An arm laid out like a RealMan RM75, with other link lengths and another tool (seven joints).
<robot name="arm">
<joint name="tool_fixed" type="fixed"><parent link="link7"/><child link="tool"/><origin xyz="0.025 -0.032 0.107" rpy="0.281 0 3.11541"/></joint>
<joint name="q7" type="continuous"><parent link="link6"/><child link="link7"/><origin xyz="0 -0.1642 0" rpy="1.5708 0 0"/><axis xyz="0 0 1"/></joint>
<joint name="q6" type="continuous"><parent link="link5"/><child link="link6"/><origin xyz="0 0 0" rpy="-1.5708 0 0"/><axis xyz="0 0 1"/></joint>
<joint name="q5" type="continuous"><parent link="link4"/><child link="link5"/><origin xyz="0 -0.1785 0" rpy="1.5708 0 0"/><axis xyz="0 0 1"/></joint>
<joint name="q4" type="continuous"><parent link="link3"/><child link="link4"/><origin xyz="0 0 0" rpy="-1.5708 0 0"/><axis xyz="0 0 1"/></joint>
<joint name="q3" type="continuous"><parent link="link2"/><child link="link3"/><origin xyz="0 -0.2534 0" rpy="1.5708 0 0"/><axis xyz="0 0 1"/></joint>
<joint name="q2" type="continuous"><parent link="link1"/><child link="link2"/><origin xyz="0 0 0" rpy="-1.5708 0 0"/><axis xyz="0 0 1"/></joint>
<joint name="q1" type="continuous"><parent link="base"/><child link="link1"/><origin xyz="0 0 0.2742"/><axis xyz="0 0 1"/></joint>
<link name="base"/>
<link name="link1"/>
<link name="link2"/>
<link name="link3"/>
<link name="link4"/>
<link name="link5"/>
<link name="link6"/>
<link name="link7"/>
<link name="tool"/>
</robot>
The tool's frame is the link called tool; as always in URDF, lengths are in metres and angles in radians. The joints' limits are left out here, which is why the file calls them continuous.
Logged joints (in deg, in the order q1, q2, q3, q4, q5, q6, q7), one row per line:
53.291 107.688 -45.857 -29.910 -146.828 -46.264 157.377
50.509 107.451 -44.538 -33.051 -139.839 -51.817 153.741
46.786 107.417 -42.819 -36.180 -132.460 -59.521 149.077
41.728 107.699 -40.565 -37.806 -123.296 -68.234 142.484
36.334 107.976 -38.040 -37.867 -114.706 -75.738 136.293
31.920 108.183 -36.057 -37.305 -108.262 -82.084 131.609
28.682 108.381 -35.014 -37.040 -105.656 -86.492 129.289
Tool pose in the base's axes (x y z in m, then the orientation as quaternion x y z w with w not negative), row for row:
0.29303 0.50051 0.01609 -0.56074 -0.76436 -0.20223 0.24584
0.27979 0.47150 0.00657 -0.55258 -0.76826 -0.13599 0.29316
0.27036 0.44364 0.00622 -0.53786 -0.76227 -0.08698 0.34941
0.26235 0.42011 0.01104 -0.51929 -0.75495 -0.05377 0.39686
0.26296 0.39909 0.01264 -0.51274 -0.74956 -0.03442 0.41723
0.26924 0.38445 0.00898 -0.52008 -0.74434 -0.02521 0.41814
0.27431 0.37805 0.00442 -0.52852 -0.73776 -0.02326 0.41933
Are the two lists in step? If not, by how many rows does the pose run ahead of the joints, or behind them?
The pose runs 2 rows ahead of the joints: the pose in row i belongs to the joints in row i + 2.
